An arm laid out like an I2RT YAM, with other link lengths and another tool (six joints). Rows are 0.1 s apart.
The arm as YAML. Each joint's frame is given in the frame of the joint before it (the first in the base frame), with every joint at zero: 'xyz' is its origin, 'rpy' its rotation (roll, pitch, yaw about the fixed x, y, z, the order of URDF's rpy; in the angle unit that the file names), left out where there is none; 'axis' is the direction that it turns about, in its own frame. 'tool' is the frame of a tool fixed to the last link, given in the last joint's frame.
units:
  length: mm
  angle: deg
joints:
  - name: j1
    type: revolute
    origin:
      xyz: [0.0, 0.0, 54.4]
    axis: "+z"
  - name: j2
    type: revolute
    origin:
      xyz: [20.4, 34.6, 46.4]
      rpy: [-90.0, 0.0, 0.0]
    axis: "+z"
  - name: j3
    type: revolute
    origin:
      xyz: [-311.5, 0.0, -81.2]
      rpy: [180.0, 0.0, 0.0]
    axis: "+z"
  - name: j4
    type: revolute
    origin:
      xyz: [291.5, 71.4, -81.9]
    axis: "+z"
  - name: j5
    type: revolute
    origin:
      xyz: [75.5, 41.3, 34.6]
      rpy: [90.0, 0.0, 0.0]
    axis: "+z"
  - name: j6
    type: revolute
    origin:
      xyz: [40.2, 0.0, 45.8]
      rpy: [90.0, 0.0, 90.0]
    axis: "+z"
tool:
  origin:
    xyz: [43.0, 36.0, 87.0]
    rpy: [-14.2, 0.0, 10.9]
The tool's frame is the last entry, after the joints.
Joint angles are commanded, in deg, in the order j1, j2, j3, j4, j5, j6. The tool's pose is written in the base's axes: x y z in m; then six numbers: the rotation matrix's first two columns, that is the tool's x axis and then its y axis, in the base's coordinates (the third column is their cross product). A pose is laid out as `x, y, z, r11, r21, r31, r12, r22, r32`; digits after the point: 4 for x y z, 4 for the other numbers.
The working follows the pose.
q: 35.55, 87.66, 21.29, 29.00, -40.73, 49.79
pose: 0.1873, 0.2365, 0.0210, -0.0084, -0.4619, -0.8869, -0.9906, -0.1173, 0.0705
Where each joint sits with the arm in this pose, in the base's axes (m; each line is computed from the numbers above, not from the rounded line before):
j1: 0.0000 0.0000 0.0544
j2: -0.0035 0.0400 0.1008
j3: 0.0333 -0.0334 0.4120
j4: 0.1340 0.1392 0.1736
j5: 0.2233 0.1605 0.1606
j6: 0.2052 0.1797 0.1057
the tool: 0.1873 0.2365 0.0210

